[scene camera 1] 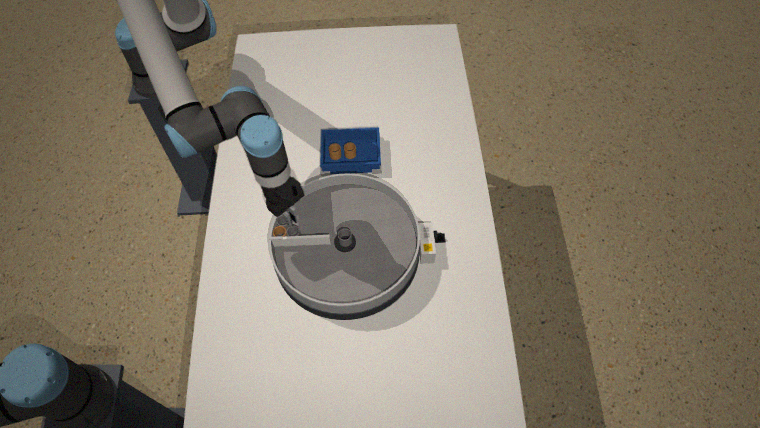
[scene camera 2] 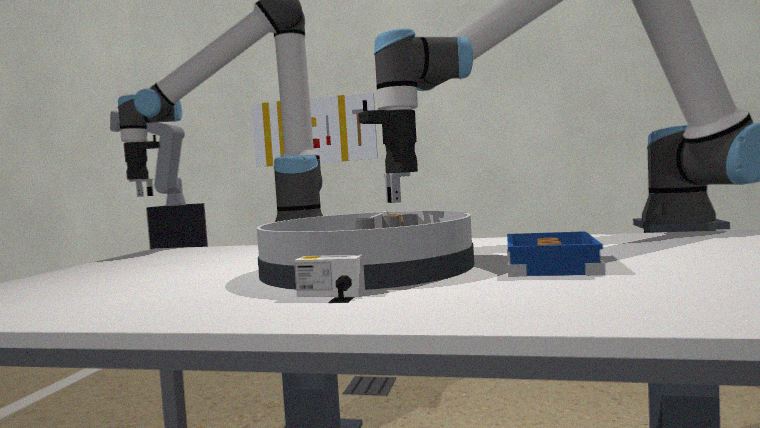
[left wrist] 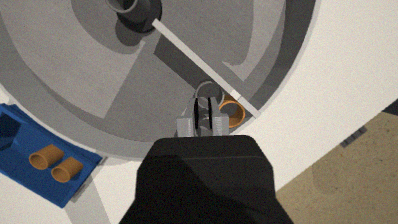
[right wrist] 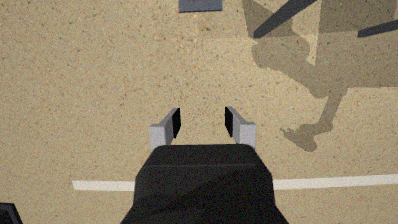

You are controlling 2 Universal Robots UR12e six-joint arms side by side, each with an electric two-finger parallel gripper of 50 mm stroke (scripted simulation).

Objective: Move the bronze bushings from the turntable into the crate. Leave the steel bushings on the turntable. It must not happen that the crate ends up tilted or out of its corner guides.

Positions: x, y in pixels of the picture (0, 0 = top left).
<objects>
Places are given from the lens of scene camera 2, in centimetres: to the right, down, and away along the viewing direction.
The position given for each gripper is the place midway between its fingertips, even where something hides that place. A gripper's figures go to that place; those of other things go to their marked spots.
left gripper (scene camera 2: 393, 202): 3, -2, 119
right gripper (scene camera 2: 145, 196): -88, -7, 199
blue crate (scene camera 2: 541, 260): 27, 8, 88
</objects>
